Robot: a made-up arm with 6 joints.
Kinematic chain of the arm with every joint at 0, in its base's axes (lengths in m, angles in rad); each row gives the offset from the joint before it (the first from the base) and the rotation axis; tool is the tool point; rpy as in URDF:
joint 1: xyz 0 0 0.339 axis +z
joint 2: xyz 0 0 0 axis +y
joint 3: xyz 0.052 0 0.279 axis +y
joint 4: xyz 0.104 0 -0.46 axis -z
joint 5: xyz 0 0 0 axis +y
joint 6: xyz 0.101 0 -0.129 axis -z
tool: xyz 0 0 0 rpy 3.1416 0 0
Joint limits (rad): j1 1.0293..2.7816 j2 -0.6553..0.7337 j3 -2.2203..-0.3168 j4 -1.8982..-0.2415 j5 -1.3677..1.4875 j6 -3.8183..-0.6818
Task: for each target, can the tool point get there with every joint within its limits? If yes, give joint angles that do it. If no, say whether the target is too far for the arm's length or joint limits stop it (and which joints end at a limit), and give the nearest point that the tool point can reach.
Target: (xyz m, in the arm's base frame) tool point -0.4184 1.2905 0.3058
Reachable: no: too far | nearest point -0.2623 0.8090 0.3978 | short by 0.514 m
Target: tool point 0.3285 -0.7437 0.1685
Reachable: no: joint limits stop it (at a limit: joint 1, joint 2, joint 3, joint 5) | nearest point 0.0845 -0.0326 -0.0206 | short by 0.775 m
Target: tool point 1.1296 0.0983 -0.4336
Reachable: no: too far | nearest point 0.3456 0.3431 -0.0173 | short by 0.921 m
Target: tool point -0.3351 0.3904 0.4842
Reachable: yes | joints 2.0594 -0.3171 -0.6214 -0.8200 -0.5596 -2.2449
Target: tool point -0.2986 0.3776 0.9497
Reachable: yes | joints 2.1240 -0.3371 -1.4820 -0.5642 -0.0241 -1.2593
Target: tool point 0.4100 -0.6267 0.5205
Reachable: no: joint limits stop it (at a limit: joint 2, joint 3, joint 4, joint 5) | nearest point 0.1463 -0.2236 1.0302 | short by 0.701 m
